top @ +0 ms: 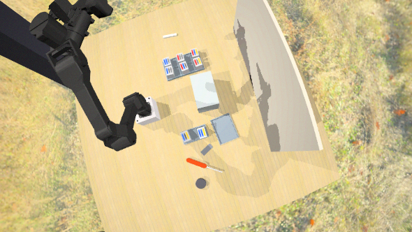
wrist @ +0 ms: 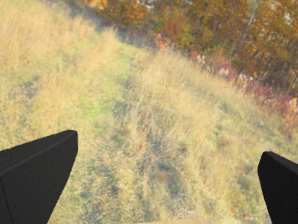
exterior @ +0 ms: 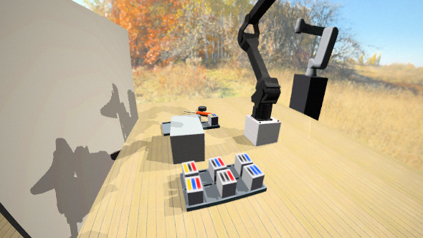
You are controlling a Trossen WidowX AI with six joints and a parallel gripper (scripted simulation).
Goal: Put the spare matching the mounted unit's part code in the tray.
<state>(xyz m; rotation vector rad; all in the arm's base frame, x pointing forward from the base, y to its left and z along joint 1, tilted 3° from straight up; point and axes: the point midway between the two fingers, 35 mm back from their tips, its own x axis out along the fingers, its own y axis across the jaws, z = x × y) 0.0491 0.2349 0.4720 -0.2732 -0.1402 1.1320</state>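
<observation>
My gripper tip is 100 mm short of the white spare, 10 mm to the left of it and 530 mm above it. Round my gripper tip: curved beige panel: 500 mm ahead, 220 mm to the right, 350 mm below; then pale grey box: 250 mm ahead, 220 mm to the right, 520 mm below; then grey-blue tray: 300 mm ahead, 410 mm to the right, 570 mm below.
</observation>
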